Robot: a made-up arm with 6 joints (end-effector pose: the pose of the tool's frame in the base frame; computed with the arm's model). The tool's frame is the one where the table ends. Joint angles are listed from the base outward.
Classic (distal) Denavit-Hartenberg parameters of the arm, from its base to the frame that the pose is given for. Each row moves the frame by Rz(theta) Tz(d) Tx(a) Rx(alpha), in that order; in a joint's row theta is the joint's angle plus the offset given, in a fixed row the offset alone. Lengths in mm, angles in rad.
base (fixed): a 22.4  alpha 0  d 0  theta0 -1.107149
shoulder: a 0  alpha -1.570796  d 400  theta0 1.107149
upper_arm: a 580.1  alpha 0  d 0  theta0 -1.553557
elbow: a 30  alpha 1.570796  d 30  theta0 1.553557
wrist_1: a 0  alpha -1.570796  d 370  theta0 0
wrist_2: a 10  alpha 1.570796  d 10  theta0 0
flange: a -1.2  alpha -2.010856  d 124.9  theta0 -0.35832
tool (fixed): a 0  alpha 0  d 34.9  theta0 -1.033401
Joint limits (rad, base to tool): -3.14..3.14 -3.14..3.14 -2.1..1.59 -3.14..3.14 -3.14..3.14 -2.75..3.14
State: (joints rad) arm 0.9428 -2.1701 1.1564 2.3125 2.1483 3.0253
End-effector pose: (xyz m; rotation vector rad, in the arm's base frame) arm -0.5273 -0.5697 0.2297 -0.6915 0.1787 2.8792
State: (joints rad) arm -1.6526 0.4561 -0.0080 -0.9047 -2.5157 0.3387
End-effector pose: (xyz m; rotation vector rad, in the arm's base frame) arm 0.0889 -0.4327 1.1665 1.5750 0.3885 0.0928
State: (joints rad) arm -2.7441 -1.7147 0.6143 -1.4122 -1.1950 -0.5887
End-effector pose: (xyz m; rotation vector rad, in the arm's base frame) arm 0.9335 0.2342 0.5675 -0.6404 -0.0987 -0.1308
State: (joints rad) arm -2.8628 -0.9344 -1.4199 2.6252 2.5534 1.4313
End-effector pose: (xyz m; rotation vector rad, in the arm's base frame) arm 0.6295 0.1086 0.5149 0.0238 3.0259 0.3098
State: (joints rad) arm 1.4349 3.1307 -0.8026 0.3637 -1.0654 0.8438
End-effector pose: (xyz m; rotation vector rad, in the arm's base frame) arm 0.0284 0.3331 -0.4122 -0.6822 -0.9775 1.5428
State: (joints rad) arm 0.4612 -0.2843 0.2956 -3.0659 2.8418 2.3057
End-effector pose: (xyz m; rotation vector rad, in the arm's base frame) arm -0.1557 -0.0701 1.2302 1.0185 -0.3208 -2.2023
